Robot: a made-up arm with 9 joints. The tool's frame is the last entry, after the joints.
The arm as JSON. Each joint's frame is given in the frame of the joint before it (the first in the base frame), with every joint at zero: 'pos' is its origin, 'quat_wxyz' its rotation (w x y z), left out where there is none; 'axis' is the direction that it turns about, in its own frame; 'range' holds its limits. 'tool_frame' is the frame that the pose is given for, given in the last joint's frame.
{
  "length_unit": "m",
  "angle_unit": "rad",
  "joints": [
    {
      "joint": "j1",
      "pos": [
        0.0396,
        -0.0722,
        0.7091
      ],
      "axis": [
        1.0,
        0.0,
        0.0
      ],
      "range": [
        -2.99,
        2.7
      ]
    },
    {
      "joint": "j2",
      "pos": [
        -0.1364,
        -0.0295,
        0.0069
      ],
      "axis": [
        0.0,
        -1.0,
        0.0
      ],
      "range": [
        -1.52,
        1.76
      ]
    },
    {
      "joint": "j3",
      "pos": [
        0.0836,
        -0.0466,
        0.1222
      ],
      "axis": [
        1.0,
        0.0,
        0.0
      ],
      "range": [
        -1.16,
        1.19
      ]
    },
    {
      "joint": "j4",
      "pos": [
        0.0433,
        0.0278,
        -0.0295
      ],
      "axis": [
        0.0,
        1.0,
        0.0
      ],
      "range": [
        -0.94,
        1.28
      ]
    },
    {
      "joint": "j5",
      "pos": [
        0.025,
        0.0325,
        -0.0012
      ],
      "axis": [
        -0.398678,
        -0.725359,
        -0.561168
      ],
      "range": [
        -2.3,
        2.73
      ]
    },
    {
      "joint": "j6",
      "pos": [
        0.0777,
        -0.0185,
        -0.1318
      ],
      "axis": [
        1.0,
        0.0,
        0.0
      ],
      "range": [
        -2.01,
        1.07
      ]
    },
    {
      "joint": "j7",
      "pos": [
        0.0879,
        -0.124,
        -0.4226
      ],
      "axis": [
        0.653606,
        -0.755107,
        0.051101
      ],
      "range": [
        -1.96,
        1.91
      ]
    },
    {
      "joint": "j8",
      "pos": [
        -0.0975,
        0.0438,
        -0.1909
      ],
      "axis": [
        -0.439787,
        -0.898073,
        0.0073
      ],
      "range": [
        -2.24,
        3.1
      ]
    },
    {
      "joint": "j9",
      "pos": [
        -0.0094,
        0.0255,
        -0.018
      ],
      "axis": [
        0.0,
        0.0,
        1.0
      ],
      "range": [
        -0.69,
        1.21
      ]
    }
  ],
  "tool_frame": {
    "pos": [
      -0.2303,
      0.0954,
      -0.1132
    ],
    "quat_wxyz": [
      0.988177,
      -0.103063,
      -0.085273,
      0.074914
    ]
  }
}
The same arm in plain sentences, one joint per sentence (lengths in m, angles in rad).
The arm has nine revolute joints in a row. What follows holds with every joint at zero, and every direction is one of the base frame's.
The first joint lies 0.0396 m along +x and 0.0722 m along -y and 0.7091 m along +z from the base frame's origin and rotates about +x, from -2.9900 to 2.7000 rad.
The second joint lies 0.1364 m along -x and 0.0295 m along -y and 0.0069 m along +z from the first joint and rotates about -y, from -1.5200 to 1.7600 rad.
The third joint lies 0.0836 m along +x and 0.0466 m along -y and 0.1222 m along +z from the second joint and rotates about +x, from -1.1600 to 1.1900 rad.
The fourth joint lies 0.0433 m along +x and 0.0278 m along +y and 0.0295 m along -z from the third joint and rotates about +y, from -0.9400 to 1.2800 rad.
The fifth joint lies 0.0250 m along +x and 0.0325 m along +y and 0.0012 m along -z from the fourth joint and rotates about the direction (-0.398678, -0.725359, -0.561168), from -2.3000 to 2.7300 rad.
The sixth joint lies 0.0777 m along +x and 0.0185 m along -y and 0.1318 m along -z from the fifth joint and rotates about +x, from -2.0100 to 1.0700 rad.
The seventh joint lies 0.0879 m along +x and 0.1240 m along -y and 0.4226 m along -z from the sixth joint and rotates about the direction (0.653606, -0.755107, 0.051101), from -1.9600 to 1.9100 rad.
The eighth joint lies 0.0975 m along -x and 0.0438 m along +y and 0.1909 m along -z from the seventh joint and rotates about the direction (-0.439787, -0.898073, 0.0073), from -2.2400 to 3.1000 rad.
The ninth joint lies 0.0094 m along -x and 0.0255 m along +y and 0.0180 m along -z from the eighth joint and rotates about +z, from -0.6900 to 1.2100 rad.
The tool frame, which is the frame that the pose is given for, lies 0.2303 m along -x and 0.0954 m along +y and 0.1132 m along -z from the ninth joint; its axes are the base frame's turned by roll -0.2208, pitch -0.1537 and yaw 0.1684 rad (as in URDF: about the fixed x, then y, then z).

